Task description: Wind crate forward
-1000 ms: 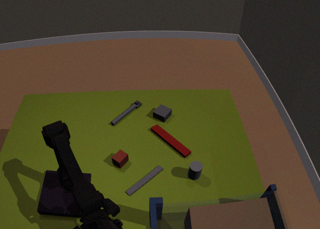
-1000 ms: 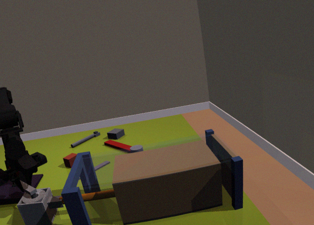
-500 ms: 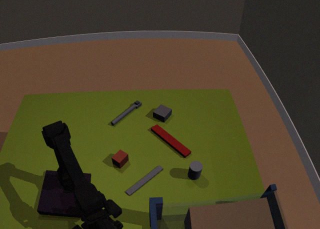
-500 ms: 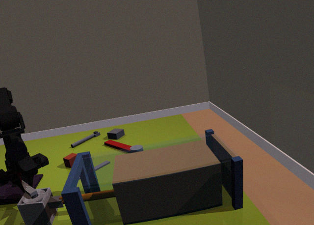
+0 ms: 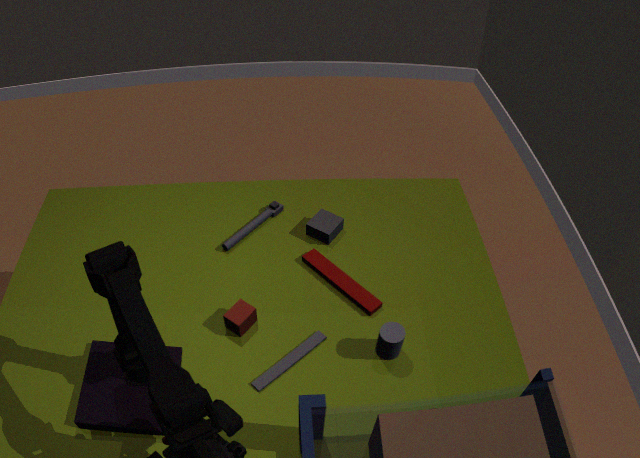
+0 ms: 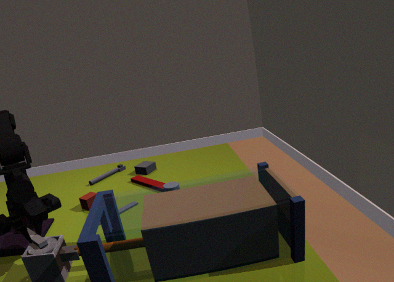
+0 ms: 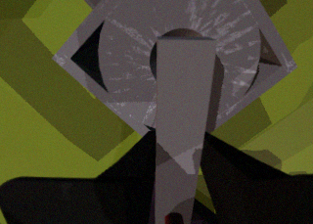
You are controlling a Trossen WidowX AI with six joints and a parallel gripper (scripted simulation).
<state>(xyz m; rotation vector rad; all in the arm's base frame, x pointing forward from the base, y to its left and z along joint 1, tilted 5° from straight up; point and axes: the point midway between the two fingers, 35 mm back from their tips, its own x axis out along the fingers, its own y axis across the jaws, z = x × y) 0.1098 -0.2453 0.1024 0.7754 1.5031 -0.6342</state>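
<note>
Right now my gripper tip is 1 cm past the winch handle, 1 cm to the right of it and 2 cm below it. From my gripper tip the other things lie so: red crank grip 3 cm behind, 4 cm to the left, 5 cm above; blue steel frame 19 cm ahead, 6 cm to the right, 2 cm above; grey winch 1 cm ahead, 4 cm to the right, 6 cm below.
</note>
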